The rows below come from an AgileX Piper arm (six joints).
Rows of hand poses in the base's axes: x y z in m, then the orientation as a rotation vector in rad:
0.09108, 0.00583, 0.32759, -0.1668, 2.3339, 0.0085
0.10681, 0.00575, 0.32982, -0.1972, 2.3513, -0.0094
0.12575, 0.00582, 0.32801, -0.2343, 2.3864, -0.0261
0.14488, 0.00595, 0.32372, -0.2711, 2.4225, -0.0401
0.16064, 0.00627, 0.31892, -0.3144, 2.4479, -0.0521
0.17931, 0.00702, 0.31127, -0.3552, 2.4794, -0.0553
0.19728, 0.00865, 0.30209, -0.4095, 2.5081, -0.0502
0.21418, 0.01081, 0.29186, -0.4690, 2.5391, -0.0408
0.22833, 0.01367, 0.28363, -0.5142, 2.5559, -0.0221
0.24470, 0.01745, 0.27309, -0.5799, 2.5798, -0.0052
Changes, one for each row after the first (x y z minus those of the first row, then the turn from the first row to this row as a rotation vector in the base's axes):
0.01573, -0.00008, 0.00223, -0.0232, 0.0180, 0.0156
0.03467, -0.00001, 0.00042, -0.0482, 0.0544, 0.0352
0.05380, 0.00012, -0.00387, -0.0709, 0.0924, 0.0550
0.06956, 0.00044, -0.00867, -0.0934, 0.1207, 0.0803
0.08823, 0.00119, -0.01632, -0.1090, 0.1557, 0.1057
0.10620, 0.00282, -0.02550, -0.1227, 0.1902, 0.1427
0.12310, 0.00498, -0.03573, -0.1348, 0.2285, 0.1837
0.13725, 0.00784, -0.04396, -0.1359, 0.2520, 0.2183
0.15362, 0.01162, -0.05450, -0.1444, 0.2863, 0.2651

